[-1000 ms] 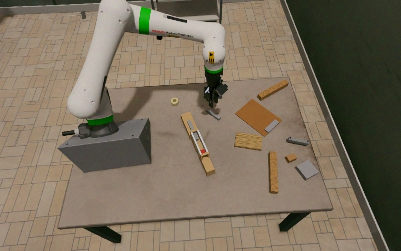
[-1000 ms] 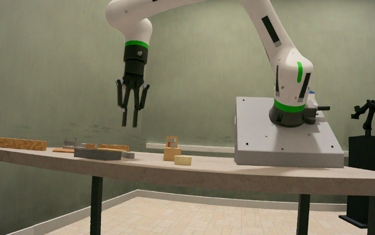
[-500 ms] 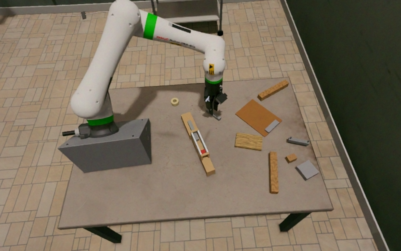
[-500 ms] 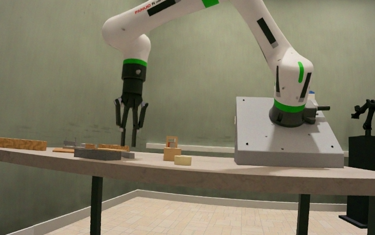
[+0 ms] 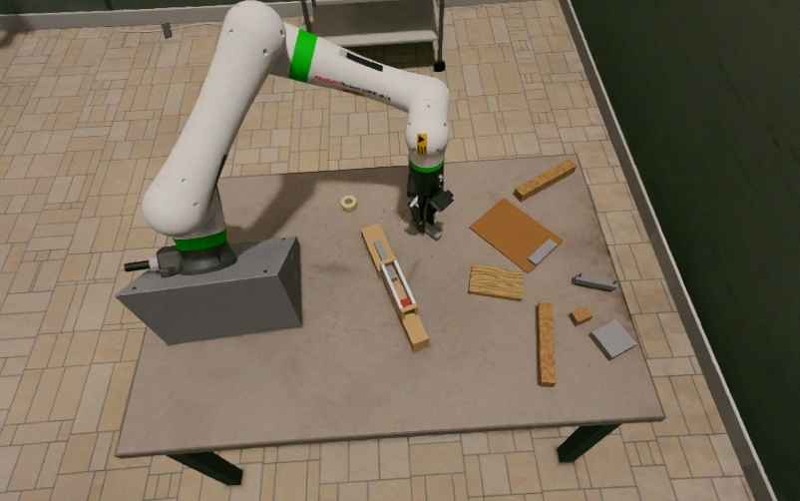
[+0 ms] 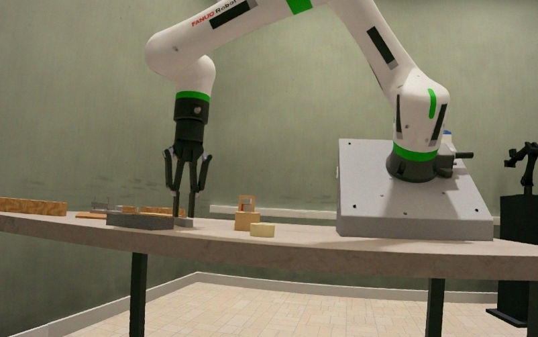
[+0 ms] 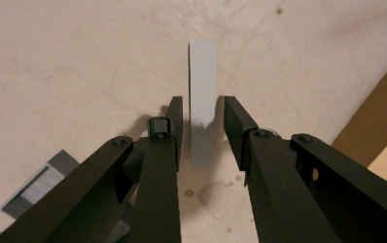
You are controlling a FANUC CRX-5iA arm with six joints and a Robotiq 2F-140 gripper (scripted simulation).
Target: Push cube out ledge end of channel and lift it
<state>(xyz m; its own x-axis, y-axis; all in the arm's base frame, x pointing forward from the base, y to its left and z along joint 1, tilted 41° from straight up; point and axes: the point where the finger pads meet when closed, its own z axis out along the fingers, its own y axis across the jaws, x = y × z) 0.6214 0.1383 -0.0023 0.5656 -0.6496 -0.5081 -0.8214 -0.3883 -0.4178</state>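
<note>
Now: the thin grey bar 40 mm below my hand. The rest, counted from my hand: wooden channel: 220 mm to the right, 130 mm behind; then grey tray: 170 mm to the left, 50 mm below, 40 mm ahead; then cream ring: 220 mm behind, 150 mm to the left, 40 mm below.
</note>
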